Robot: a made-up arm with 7 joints.
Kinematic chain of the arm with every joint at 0, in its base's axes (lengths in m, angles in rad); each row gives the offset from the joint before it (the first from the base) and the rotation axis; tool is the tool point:
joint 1: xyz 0 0 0 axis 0 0.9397 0.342
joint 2: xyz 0 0 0 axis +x
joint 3: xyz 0 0 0 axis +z
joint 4: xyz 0.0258 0 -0.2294 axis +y
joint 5: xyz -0.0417 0 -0.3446 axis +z
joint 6: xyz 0 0 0 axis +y
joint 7: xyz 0 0 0 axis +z
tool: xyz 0 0 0
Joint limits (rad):
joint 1: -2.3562..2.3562
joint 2: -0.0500..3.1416
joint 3: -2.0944..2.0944
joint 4: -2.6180..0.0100
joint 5: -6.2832..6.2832
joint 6: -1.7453..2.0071
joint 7: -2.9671..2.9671
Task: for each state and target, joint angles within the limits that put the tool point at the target. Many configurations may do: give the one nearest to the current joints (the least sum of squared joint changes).
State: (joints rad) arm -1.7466 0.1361 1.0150 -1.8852 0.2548 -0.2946 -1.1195
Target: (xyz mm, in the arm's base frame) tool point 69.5 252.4 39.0
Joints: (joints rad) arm -1.5732 -0.0113 1.7610 -2.5071 0.2548 -0.2946 -1.1195
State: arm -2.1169 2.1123 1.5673 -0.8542 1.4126 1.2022 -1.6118
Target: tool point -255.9 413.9 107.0
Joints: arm -1.9710 1.6851 1.3925 -1.3199 1.4126 1.2022 -1.6118
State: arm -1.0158 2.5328 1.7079 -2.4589 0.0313 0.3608 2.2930
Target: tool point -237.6 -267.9 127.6
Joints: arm -0.8685 2.8435 1.5484 -1.9869 0.0313 0.3608 2.2930
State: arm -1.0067 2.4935 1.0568 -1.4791 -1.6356 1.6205 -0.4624
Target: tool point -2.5 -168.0 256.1
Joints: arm -0.8117 2.3557 0.7918 -2.3256 -1.6356 1.6205 -0.4624
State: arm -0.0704 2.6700 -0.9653 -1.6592 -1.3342 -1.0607 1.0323
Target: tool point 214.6 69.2 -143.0
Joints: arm -0.1465 2.1173 -0.7800 -2.4971 -1.3342 -1.0607 1.0323
